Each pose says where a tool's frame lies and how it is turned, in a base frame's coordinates. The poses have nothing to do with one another.
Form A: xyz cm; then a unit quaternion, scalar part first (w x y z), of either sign.
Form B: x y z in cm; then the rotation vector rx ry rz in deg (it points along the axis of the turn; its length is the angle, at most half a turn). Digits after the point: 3 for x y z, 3 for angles.
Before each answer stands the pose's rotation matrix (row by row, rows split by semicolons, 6 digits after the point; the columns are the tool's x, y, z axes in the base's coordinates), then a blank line. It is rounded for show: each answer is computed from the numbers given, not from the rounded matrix.
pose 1, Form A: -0.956 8.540 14.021 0.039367 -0.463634 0.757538 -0.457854
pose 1, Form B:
-0.566988 -0.666392 0.484197; -0.738489 0.150827 -0.657180; 0.364909 -0.730187 -0.577640

-0.956 8.540 14.021 -81.425 133.042 -80.410
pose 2, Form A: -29.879 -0.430 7.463 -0.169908 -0.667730 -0.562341 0.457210
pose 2, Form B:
-0.050536 0.906351 -0.419493; 0.595616 -0.309808 -0.741121; -0.801678 -0.287310 -0.524181

-29.879 -0.430 7.463 108.708 91.550 -74.435
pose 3, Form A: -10.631 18.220 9.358 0.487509 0.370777 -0.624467 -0.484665
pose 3, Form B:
-0.249719 0.009481 -0.968272; -0.935633 0.255248 0.243800; 0.249461 0.966829 -0.054869

-10.631 18.220 9.358 51.658 -87.003 -67.525
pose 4, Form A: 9.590 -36.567 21.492 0.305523 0.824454 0.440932 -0.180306
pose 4, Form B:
0.546137 0.837232 -0.027878; 0.616881 -0.424469 -0.662785; -0.566738 0.344774 -0.748291

9.590 -36.567 21.492 125.047 66.877 -27.348
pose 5, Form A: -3.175 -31.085 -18.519 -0.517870 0.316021 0.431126 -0.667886
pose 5, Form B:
-0.263883 -0.419267 -0.868666; 0.964246 -0.091882 -0.248570; 0.024402 -0.903202 0.428522

-3.175 -31.085 -18.519 -43.451 -59.277 91.831
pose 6, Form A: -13.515 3.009 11.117 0.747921 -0.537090 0.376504 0.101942
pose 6, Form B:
0.695705 -0.556923 0.453687; -0.251944 0.402284 0.880166; -0.672695 -0.726639 0.139557

-13.515 3.009 11.117 -67.302 47.179 12.774
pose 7, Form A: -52.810 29.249 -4.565 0.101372 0.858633 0.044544 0.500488
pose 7, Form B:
0.495055 -0.024977 0.868503; 0.177965 -0.975479 -0.129495; 0.850441 0.218670 -0.478471

-52.810 29.249 -4.565 145.311 7.538 84.700
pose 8, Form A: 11.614 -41.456 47.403 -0.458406 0.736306 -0.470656 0.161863
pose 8, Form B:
0.504566 -0.544696 0.669865; -0.841492 -0.136693 0.522691; -0.193142 -0.827418 -0.527328

11.614 -41.456 47.403 -103.917 66.425 -22.844
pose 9, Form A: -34.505 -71.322 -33.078 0.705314 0.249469 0.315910 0.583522
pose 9, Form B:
0.119406 -0.665513 0.736773; 0.980752 0.194534 0.016773; -0.154490 0.720589 0.675932

-34.505 -71.322 -33.078 31.774 40.237 74.322
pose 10, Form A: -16.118 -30.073 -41.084 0.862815 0.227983 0.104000 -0.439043
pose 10, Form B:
0.592851 0.805046 -0.020723; -0.710205 0.510530 -0.484735; -0.379654 0.302093 0.874416

-16.118 -30.073 -41.084 27.389 12.494 -52.745
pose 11, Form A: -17.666 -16.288 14.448 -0.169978 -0.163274 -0.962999 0.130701
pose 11, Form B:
-0.888898 0.358898 0.284697; 0.270033 0.912518 -0.307236; -0.370057 -0.196224 -0.908050

-17.666 -16.288 14.448 26.580 156.772 -21.278
